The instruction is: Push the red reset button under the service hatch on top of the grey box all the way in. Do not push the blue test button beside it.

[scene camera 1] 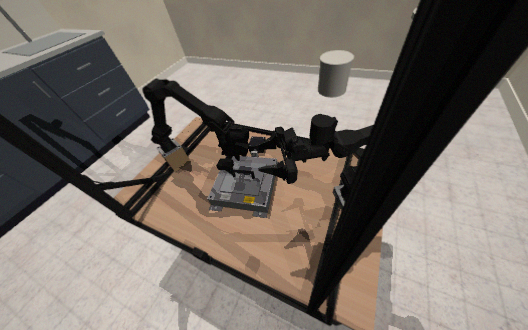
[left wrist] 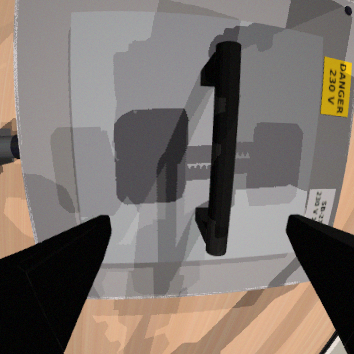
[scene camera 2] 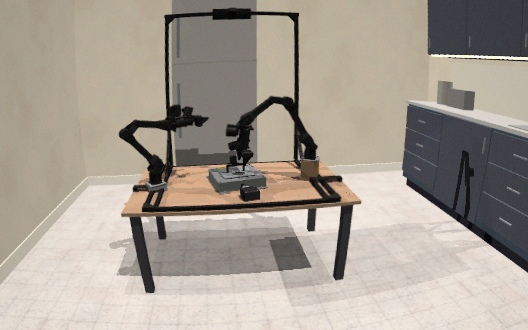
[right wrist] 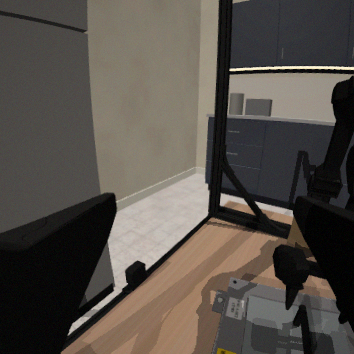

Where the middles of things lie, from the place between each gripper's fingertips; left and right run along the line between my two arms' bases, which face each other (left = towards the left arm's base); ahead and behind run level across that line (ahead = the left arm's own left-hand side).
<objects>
Right now the grey box (scene camera 1: 218, 199) is 180 mm ahead of my right hand, 160 mm to the left of it and 340 mm below it.
The grey box is 8 cm below my left hand, 5 cm ahead of it and 4 cm to the right of it.
</objects>
